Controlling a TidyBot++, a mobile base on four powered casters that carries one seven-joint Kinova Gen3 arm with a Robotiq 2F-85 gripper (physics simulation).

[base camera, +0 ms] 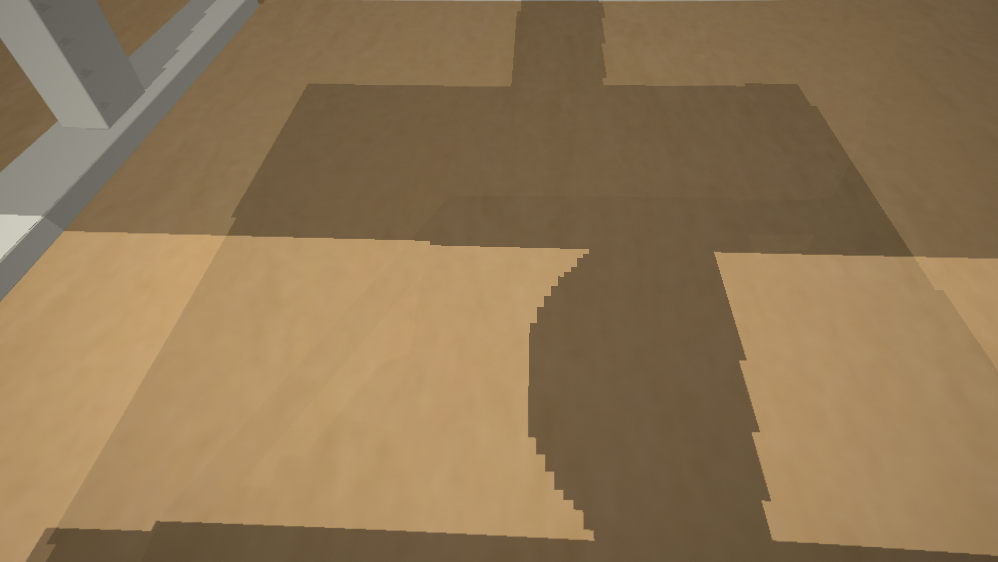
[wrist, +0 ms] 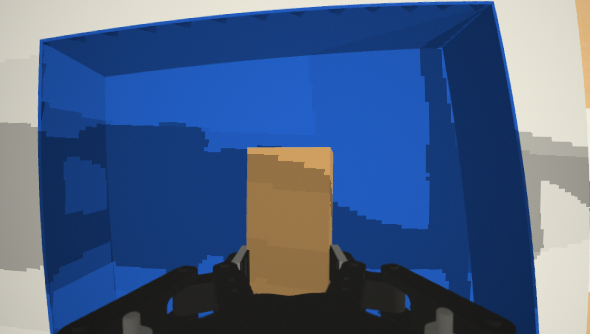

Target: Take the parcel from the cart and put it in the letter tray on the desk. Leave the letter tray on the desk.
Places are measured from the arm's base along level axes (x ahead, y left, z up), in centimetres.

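Where they show: gripper, fingertip midpoint: [wrist: 290, 259].
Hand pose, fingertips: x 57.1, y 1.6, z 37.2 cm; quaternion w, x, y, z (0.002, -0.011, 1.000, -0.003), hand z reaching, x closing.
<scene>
After its pixels a point has its place.
The parcel [wrist: 289, 215] @[x 57.2, y -1.8, z 39.3 cm], a light brown box, is between the two fingers of my gripper [wrist: 290, 259] @[x 57.1, y 1.6, z 37.2 cm] in the wrist view. The gripper is shut on it. The blue letter tray [wrist: 370, 95] @[x 49.8, y -12.0, z 32.6 cm] lies below and around the parcel in that view, with its far wall and both side walls showing; its near wall is hidden by the gripper. The parcel is over the inside of the tray; whether it touches the tray floor I cannot tell. The tray stands on the pale desk top [wrist: 545, 60] @[x 30.4, y -17.0, z 32.4 cm]. The parcel, tray and gripper do not show in the base camera view.
In the base camera view a grey-white frame [base camera: 139, 129] @[x 63.0, y 41.6, z -38.3 cm] with a slanting post stands on the wooden floor [base camera: 314, 370] @[x 33.1, y 14.9, z -39.6 cm] at the upper left. Broad shadows lie across the floor. In the wrist view a strip of wood colour shows past the desk's right edge.
</scene>
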